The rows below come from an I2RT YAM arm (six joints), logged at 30 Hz.
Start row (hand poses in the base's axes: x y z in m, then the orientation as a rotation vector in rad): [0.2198 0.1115 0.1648 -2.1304 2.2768 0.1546]
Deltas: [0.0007 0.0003 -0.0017 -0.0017 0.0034 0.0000]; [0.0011 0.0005 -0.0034 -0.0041 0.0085 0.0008]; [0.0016 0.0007 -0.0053 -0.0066 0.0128 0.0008]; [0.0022 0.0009 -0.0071 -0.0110 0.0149 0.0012]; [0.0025 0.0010 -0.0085 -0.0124 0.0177 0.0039]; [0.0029 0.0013 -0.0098 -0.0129 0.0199 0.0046]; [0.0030 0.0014 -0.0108 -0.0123 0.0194 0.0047]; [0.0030 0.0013 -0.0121 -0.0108 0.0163 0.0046]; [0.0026 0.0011 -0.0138 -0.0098 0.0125 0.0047]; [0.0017 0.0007 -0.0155 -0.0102 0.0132 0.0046]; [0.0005 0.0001 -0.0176 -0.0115 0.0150 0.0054]
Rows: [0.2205 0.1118 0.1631 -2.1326 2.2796 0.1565]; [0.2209 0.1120 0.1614 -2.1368 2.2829 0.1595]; [0.2214 0.1122 0.1595 -2.1397 2.2866 0.1614]; [0.2220 0.1124 0.1577 -2.1432 2.2898 0.1589]; [0.2223 0.1125 0.1563 2.1456 -2.2866 -0.1603]; [0.2227 0.1128 0.1550 2.1449 -2.2844 -0.1620]; [0.2228 0.1129 0.1540 2.1455 -2.2849 -0.1622]; [0.2228 0.1128 0.1527 -2.1477 2.2869 0.1607]; [0.2224 0.1126 0.1510 -2.1457 2.2842 0.1576]; [0.2215 0.1122 0.1493 -2.1461 2.2849 0.1580]; [0.2203 0.1116 0.1472 -2.1484 2.2858 0.1585]
